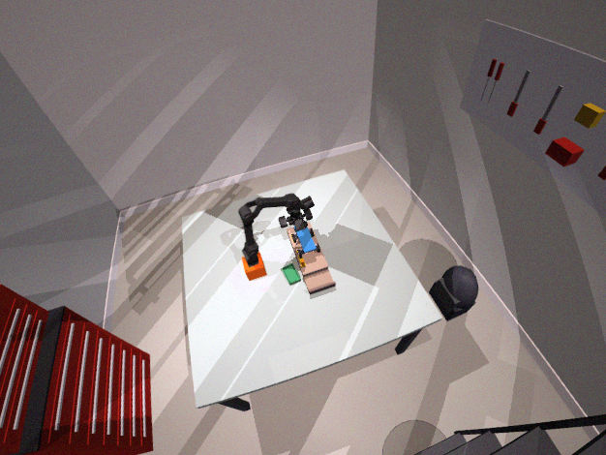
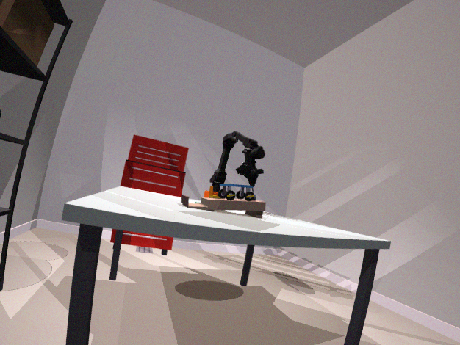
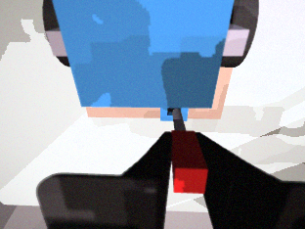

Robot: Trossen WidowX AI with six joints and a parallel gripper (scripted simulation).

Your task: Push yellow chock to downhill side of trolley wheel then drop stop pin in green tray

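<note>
The green tray is 210 mm to the right of my gripper tip, 170 mm below it and 130 mm behind it. Round my gripper tip: blue-topped trolley 110 mm to the right, 50 mm below, 10 mm ahead; tan ramp 120 mm below, 110 mm to the right, 10 mm ahead; red-headed stop pin right at my gripper tip.
</note>
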